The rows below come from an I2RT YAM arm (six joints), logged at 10 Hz.
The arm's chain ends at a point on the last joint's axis. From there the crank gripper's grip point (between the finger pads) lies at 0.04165 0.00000 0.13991 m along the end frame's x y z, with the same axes.
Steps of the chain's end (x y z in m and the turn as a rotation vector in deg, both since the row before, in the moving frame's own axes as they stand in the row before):
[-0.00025 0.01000 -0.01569 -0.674 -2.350 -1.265]
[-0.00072 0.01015 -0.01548 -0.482 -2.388 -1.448]
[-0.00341 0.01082 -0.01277 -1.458 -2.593 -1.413]
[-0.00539 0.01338 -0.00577 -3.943 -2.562 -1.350]
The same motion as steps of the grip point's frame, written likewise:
[-0.00601 0.01080 -0.01410 -0.674 -2.350 -1.265]
[-0.00658 0.01036 -0.01387 -0.482 -2.388 -1.448]
[-0.00975 0.01345 -0.01106 -1.458 -2.593 -1.413]
[-0.01158 0.02215 -0.00435 -3.943 -2.562 -1.350]

